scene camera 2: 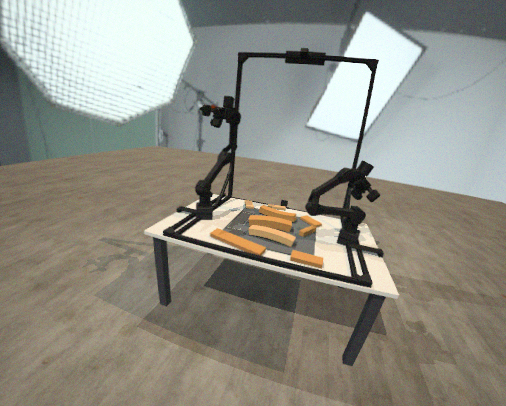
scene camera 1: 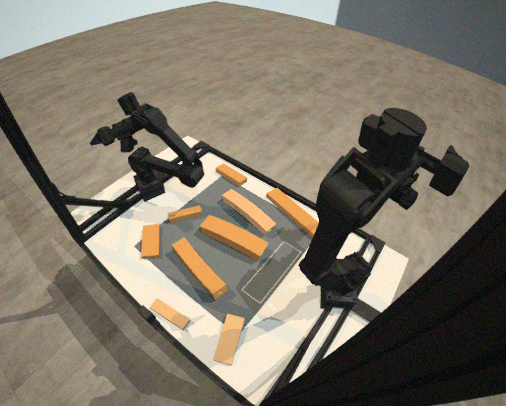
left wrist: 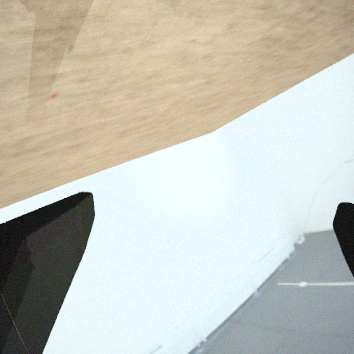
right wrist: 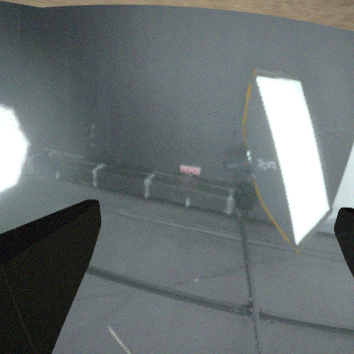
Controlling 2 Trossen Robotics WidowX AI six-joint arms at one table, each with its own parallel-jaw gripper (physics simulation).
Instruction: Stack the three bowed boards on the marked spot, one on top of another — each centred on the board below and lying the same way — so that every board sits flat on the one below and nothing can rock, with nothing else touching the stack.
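Seen in the pictures: left gripper, fingertip midpoint: [scene camera 2: 371,190] [scene camera 1: 96,142] [left wrist: 218,209]; right gripper, fingertip midpoint: [scene camera 2: 206,109] [scene camera 1: 428,136] [right wrist: 221,216]; left arm's base, link origin: [scene camera 2: 350,230] [scene camera 1: 147,178]; right arm's base, link origin: [scene camera 2: 204,205] [scene camera 1: 341,286].
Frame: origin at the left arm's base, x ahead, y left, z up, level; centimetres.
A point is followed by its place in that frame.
Observation:
Three bowed orange boards lie apart on the grey mat: the paler one [scene camera 1: 248,211] {x 36.7, y 26.3, z -2.1 cm} [scene camera 2: 271,235] {x 33.6, y 29.9, z -3.5 cm}, the middle one [scene camera 1: 234,237] {x 44.3, y 15.0, z -1.3 cm} [scene camera 2: 270,222] {x 40.8, y 18.5, z -2.4 cm} and one [scene camera 1: 199,268] {x 47.5, y -0.9, z -2.9 cm} [scene camera 2: 277,214] {x 44.9, y 1.7, z -3.7 cm} nearest the lower left in scene camera 1. The marked spot, a thin pale rectangle outline [scene camera 1: 263,266] {x 56.9, y 18.7, z -6.8 cm}, lies at the mat's right part in scene camera 1 and holds no board. My left gripper [scene camera 1: 112,119] [scene camera 2: 371,181] {x -4.5, y -13.9, z 21.9 cm} [left wrist: 218,209] {x -4.5, y -13.9, z 21.9 cm} is open and empty, high beside the table. My right gripper [scene camera 2: 216,106] [right wrist: 221,216] {x 78.2, y 34.9, z 54.8 cm} is open and empty, raised well above the table and turned away from the boards.
A long straight orange plank [scene camera 1: 292,211] {x 44.5, y 42.4, z -4.8 cm} [scene camera 2: 237,241] {x 44.0, y 44.7, z -4.9 cm} lies beside the mat; the right arm hides its end in scene camera 1. Shorter blocks [scene camera 1: 231,174] {x 13.3, y 33.6, z -4.8 cm} [scene camera 1: 185,214] {x 23.3, y 6.1, z -4.2 cm} [scene camera 1: 150,241] {x 26.9, y -10.5, z -5.2 cm} [scene camera 1: 170,313] {x 55.2, y -16.2, z -5.6 cm} [scene camera 1: 230,339] {x 72.1, y -4.9, z -5.4 cm} lie around the mat. A black frame [scene camera 2: 267,264] {x 24.5, y 48.2, z -8.2 cm} runs along the table.

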